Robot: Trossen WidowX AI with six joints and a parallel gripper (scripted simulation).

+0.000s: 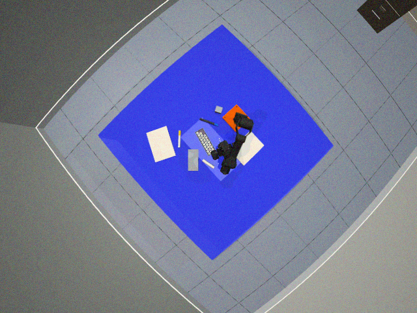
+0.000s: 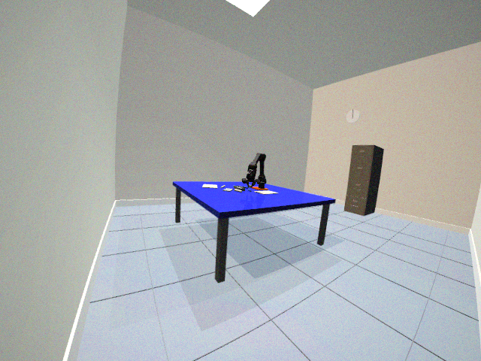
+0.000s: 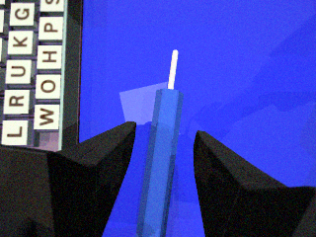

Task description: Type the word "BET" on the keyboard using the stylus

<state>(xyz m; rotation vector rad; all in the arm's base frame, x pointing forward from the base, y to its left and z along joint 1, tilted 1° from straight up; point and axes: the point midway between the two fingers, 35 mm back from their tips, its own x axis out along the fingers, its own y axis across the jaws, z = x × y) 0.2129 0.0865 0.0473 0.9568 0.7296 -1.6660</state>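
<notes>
Right now my gripper tip is 3 cm above the blue stylus and 1 cm to the left of it. Round my gripper tip: white stick (15 cm ahead, 4 cm to the left, 2 cm below); thin grey tip (5 cm to the right, 3 cm below, 1 cm behind); T key (10 cm ahead, 3 cm to the right, 2 cm below).
</notes>
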